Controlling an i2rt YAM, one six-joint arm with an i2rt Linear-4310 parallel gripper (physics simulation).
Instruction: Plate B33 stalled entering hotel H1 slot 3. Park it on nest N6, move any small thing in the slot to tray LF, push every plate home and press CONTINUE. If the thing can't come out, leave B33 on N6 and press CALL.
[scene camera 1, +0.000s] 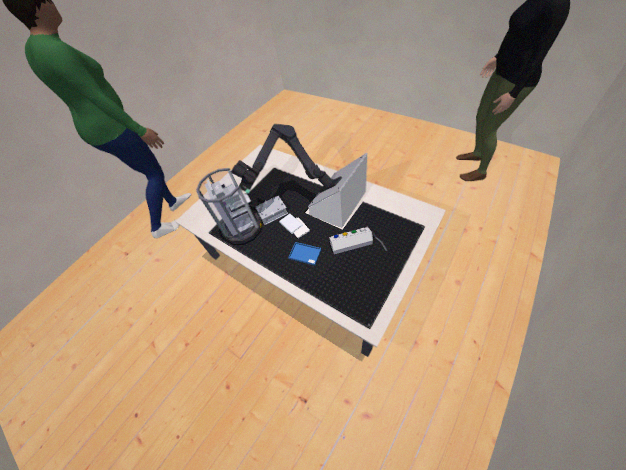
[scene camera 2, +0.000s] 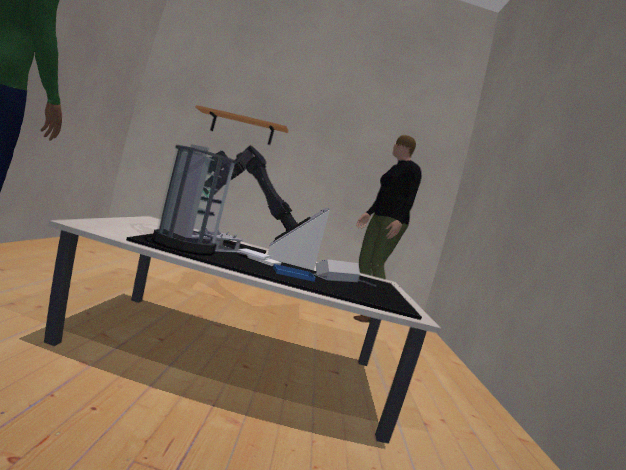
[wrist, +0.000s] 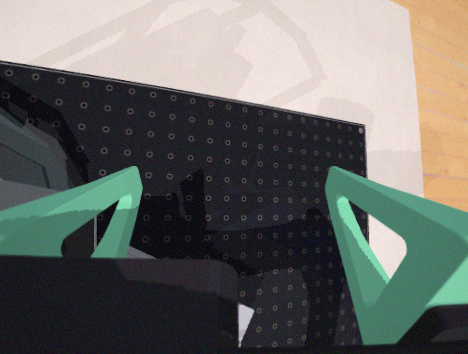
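With its fingers open, my gripper (wrist: 233, 177) touches a round plate rack (scene camera 1: 219, 192). I see the rack in the wrist view (wrist: 43, 166) too.
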